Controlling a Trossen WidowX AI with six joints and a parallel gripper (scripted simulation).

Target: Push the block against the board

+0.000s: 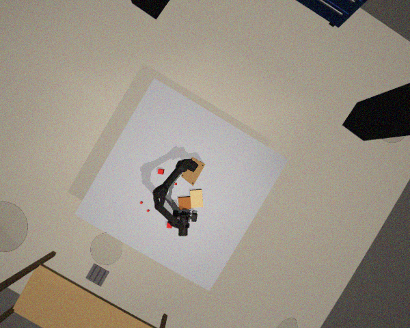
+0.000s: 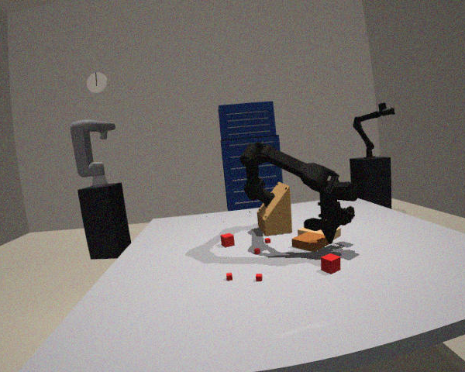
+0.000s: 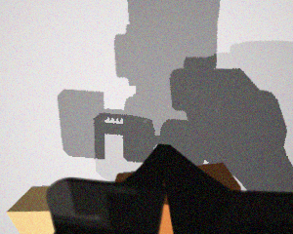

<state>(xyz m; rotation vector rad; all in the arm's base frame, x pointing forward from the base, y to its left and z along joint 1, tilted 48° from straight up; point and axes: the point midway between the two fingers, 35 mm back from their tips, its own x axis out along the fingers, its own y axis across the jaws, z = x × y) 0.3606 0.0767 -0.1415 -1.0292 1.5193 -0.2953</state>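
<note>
My gripper tip is now 60 mm past the square block, 50 mm to the left of it and 10 mm above it. From my gripper tip the other things lie so: board (150 mm behind, 10 mm to the left, 10 mm below).
</note>
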